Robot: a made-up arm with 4 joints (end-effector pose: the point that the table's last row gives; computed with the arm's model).
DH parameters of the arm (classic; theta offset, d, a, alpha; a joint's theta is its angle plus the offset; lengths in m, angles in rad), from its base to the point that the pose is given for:
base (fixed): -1.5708 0.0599 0 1.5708
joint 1: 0.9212 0 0.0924 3.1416
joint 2: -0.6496 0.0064 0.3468 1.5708
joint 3: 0.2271 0 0.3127 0
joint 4: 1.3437 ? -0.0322 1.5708
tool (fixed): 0 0.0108 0 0
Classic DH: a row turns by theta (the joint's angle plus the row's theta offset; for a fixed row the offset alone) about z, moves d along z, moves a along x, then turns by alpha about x.
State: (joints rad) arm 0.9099 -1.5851 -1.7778 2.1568
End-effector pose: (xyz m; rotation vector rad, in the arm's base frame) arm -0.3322 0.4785 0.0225 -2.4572 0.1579 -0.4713
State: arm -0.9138 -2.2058 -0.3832 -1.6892
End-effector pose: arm -0.0362 0.4270 0.5074 -0.7735 -1.7327 1.3063
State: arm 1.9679 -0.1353 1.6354 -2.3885
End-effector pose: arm 0.2750 0.4441 0.2067 -1.9861 -0.4488 0.7853
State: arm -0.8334 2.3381 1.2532 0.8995
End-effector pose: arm 0.3445 0.2063 -0.3193 -1.4839 0.0412 -2.7526
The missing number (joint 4, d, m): -0.2866
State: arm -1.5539 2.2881 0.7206 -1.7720
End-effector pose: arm 0.2350 0.4712 -0.1974 -2.1602 -0.4577 1.2532
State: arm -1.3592 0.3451 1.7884 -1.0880
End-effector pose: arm 0.2710 -0.2847 -0.2955 1.6267 0.5197 0.5942
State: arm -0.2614 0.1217 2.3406 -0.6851
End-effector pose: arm 0.1897 -0.3820 0.1164 0.2910 1.6332 0.3167
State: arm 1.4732 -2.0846 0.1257 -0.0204
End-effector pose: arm 0.0836 0.0654 -0.5917 2.7220 0.0303 0.1435
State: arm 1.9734 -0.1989 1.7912 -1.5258
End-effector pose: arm 0.2601 0.4417 0.1884 -2.1571 0.1516 -0.2879
